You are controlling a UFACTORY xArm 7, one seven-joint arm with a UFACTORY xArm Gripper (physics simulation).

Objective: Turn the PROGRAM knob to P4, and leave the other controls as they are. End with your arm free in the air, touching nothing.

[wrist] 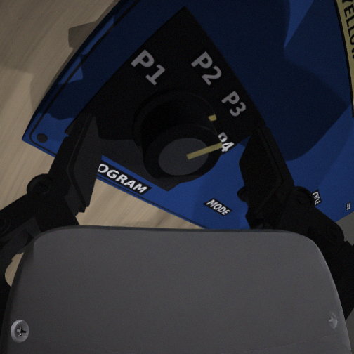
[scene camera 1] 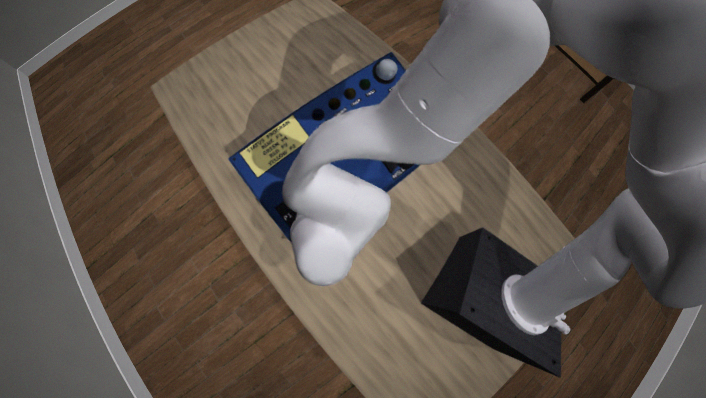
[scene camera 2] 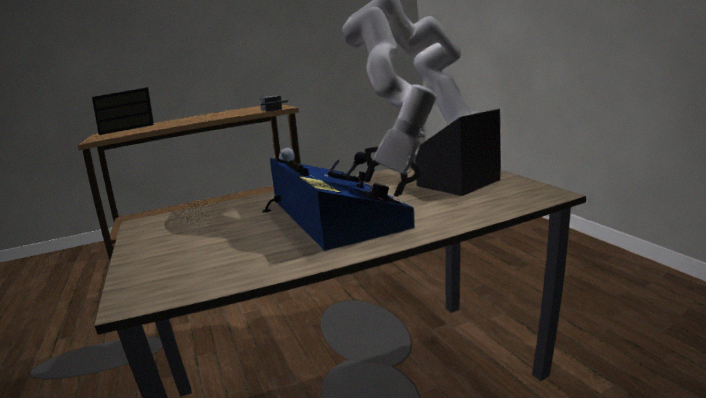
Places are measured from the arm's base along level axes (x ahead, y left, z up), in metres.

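Pixels of known places: gripper, between the fingertips: [scene camera 2: 381, 189]; arm's base, origin of its link: [scene camera 1: 524, 304] [scene camera 2: 463, 125].
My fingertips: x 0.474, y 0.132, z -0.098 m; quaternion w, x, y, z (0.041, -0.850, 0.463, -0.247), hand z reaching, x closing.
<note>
For each thing: its middle in the pictures, then the offset to it from my fingertips. "pt": a spot on its surface instead.
- black PROGRAM knob, middle of its body: [scene camera 2: 380, 189] 0.002 m back, 0.007 m right, 0.004 m down
- P1 label, a spot on its surface: [scene camera 1: 287, 216] pt 0.026 m ahead, 0.027 m left, 0.015 m down
- blue console, middle of its body: [scene camera 1: 349, 148] [scene camera 2: 333, 187] 0.032 m ahead, 0.196 m right, 0.027 m down
- yellow note, a spot on its surface: [scene camera 1: 275, 145] [scene camera 2: 319, 184] pt 0.149 m ahead, 0.070 m right, 0.034 m up
- pale dome, a spot on its surface: [scene camera 1: 386, 69] [scene camera 2: 290, 150] pt 0.077 m ahead, 0.382 m right, 0.075 m up
The black PROGRAM knob [scene camera 2: 380, 191] [wrist: 175, 157] stands on a black dial plate [wrist: 181, 30] at the console's corner. In the wrist view the top line's tip overlaps the P4 label, seen at a slant, but the line's direction and the skirt mark run nearer P3 than P4; the exact setting is hard to tell. My gripper [scene camera 2: 383, 184] [wrist: 174, 138] is open, with one finger on each side of the knob and a visible gap to it on both sides. In scene camera 1 my arm hides the knob and gripper; the P1 label [scene camera 1: 287, 216] shows.
The blue console [scene camera 1: 350, 175] [scene camera 2: 360, 222] [wrist: 310, 90] bears a yellow note [scene camera 1: 275, 145] [scene camera 2: 320, 184], a row of dark buttons, a pale dome [scene camera 1: 386, 69] [scene camera 2: 286, 154] and levers. The MODE label [wrist: 218, 206] is near the right finger. My black base block [scene camera 1: 457, 280] [scene camera 2: 480, 155] stands behind.
</note>
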